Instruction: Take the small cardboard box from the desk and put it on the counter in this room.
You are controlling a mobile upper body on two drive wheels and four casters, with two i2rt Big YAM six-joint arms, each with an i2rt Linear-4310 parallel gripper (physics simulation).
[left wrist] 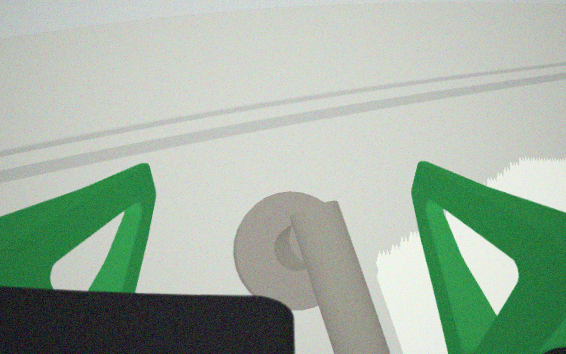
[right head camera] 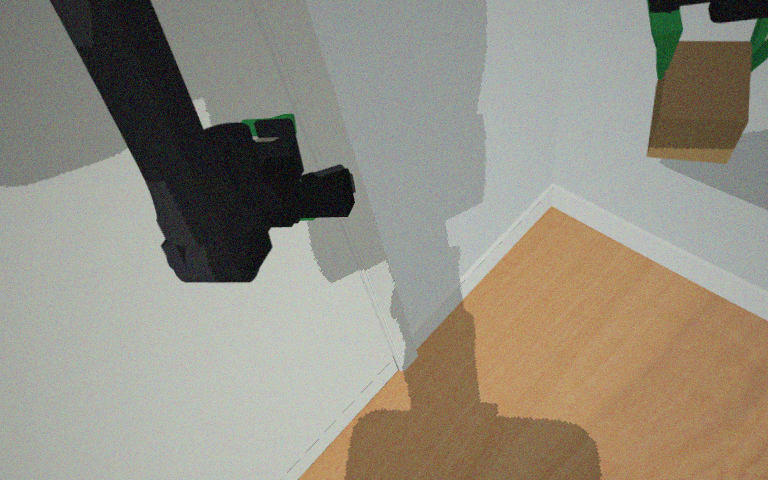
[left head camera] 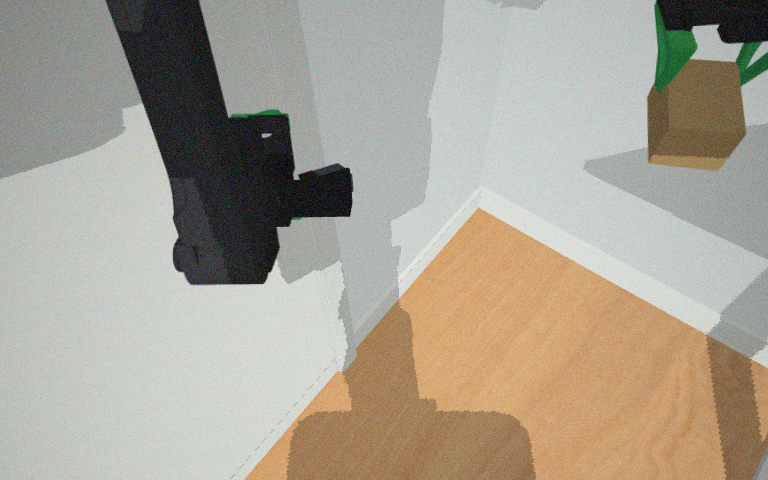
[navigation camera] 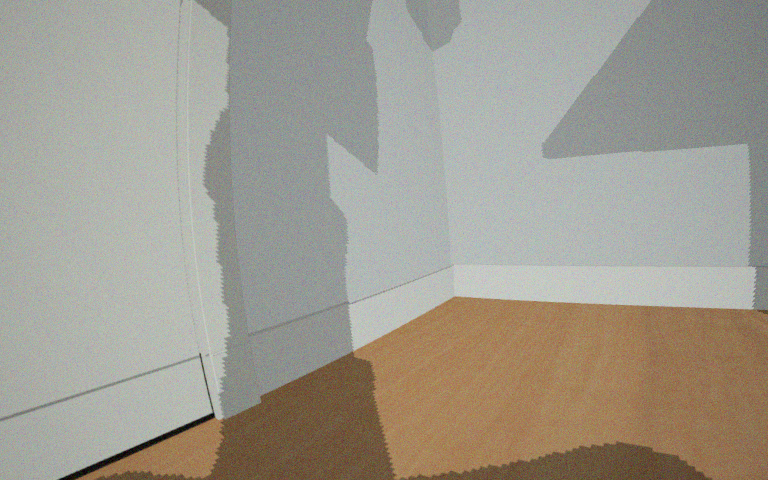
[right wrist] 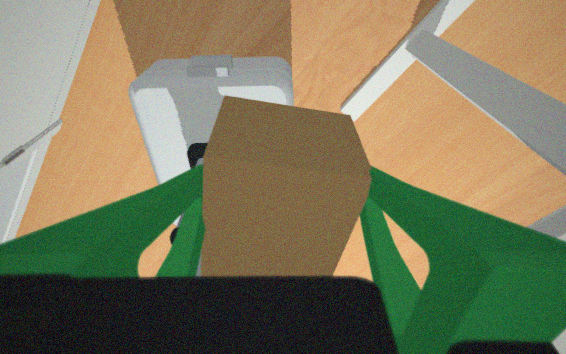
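The small brown cardboard box is held in the air between the green fingers of my right gripper, at the upper right in both head views. My left gripper is open and empty. In the left wrist view its green fingers stand wide apart in front of a pale door, with a grey door handle showing between and below the fingertips. In the head views my left gripper's fingers are mostly hidden behind its black body. The desk and the counter do not show in these views.
A pale door fills the left side, beside a wall corner with a white baseboard. The wooden floor carries the robot's shadow. My grey-white base and a white wall edge show in the right wrist view.
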